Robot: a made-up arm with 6 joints.
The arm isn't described. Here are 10 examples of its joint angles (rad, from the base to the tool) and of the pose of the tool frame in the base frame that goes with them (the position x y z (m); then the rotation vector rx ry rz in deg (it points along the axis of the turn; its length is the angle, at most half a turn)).
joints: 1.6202 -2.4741 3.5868 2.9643 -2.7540 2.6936
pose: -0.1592 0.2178 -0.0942 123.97 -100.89 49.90
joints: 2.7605 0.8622 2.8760 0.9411 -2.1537 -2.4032
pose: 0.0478 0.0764 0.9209 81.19 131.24 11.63
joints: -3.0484 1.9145 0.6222 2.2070 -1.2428 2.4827
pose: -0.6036 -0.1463 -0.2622 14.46 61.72 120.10
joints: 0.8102 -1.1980 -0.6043 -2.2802 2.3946 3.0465
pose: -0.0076 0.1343 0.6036 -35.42 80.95 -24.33
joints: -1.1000 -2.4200 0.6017 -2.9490 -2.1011 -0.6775
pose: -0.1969 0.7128 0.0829 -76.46 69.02 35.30
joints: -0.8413 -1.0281 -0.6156 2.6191 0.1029 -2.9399
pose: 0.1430 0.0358 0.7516 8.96 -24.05 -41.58
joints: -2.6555 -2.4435 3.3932 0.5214 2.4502 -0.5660
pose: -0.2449 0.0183 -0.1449 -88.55 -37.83 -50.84
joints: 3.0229 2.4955 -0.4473 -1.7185 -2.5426 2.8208
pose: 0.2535 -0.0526 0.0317 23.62 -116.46 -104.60
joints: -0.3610 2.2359 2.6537 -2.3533 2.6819 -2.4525
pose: 0.7704 -0.1774 0.1443 3.98 137.78 -21.34
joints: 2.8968 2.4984 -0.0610 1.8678 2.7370 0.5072
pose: 0.0685 -0.0625 -0.4021 -32.73 -79.87 -122.36
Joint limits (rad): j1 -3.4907..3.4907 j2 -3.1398..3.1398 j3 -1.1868..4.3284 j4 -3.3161..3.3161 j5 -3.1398..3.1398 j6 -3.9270..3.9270
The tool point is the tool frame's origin. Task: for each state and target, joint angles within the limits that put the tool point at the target. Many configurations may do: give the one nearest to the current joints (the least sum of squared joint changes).
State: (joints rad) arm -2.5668 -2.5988 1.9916 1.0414 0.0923 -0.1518
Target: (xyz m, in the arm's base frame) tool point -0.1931 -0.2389 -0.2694
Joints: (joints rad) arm -2.1246 -2.7517 2.8193 1.3117 0.0923 -0.1518
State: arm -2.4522 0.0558 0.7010 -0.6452 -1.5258 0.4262
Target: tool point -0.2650 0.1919 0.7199
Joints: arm -3.3823 -0.4547 -0.1118 -0.6127 -1.5258 0.4262
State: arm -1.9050 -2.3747 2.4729 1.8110 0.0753 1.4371
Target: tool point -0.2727 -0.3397 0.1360
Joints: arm -2.2772 -3.1378 3.3331 1.6575 0.0753 1.4371
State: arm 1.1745 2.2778 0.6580 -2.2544 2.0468 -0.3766
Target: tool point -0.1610 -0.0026 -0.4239
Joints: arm 0.8788 2.6188 0.5588 -2.5186 2.0468 -0.3766
